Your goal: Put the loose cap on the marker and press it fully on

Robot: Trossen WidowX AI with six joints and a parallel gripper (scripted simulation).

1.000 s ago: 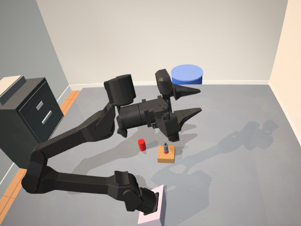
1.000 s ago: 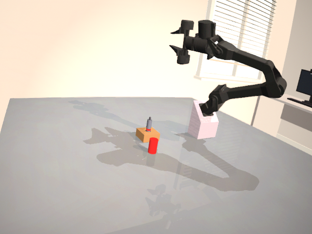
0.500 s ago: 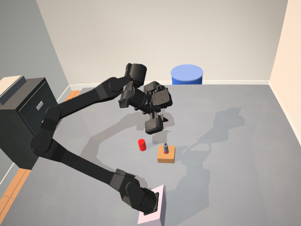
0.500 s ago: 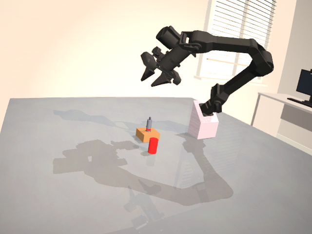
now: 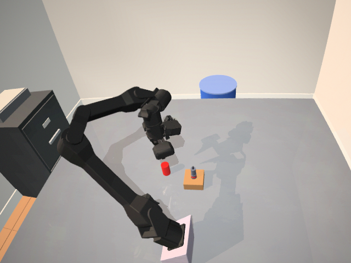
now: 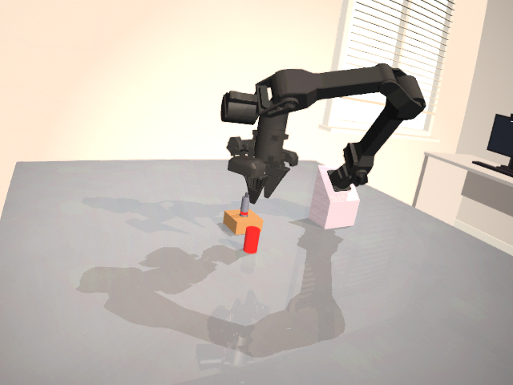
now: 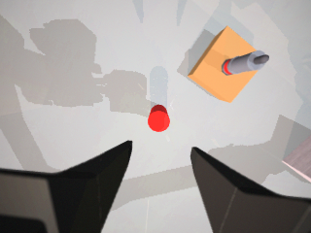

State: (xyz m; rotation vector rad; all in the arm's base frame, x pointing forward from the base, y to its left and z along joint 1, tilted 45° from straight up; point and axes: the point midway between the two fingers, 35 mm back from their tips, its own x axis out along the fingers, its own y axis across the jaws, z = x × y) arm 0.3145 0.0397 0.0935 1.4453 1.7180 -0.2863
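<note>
My gripper tip is now 90 mm above the red cap.
</note>
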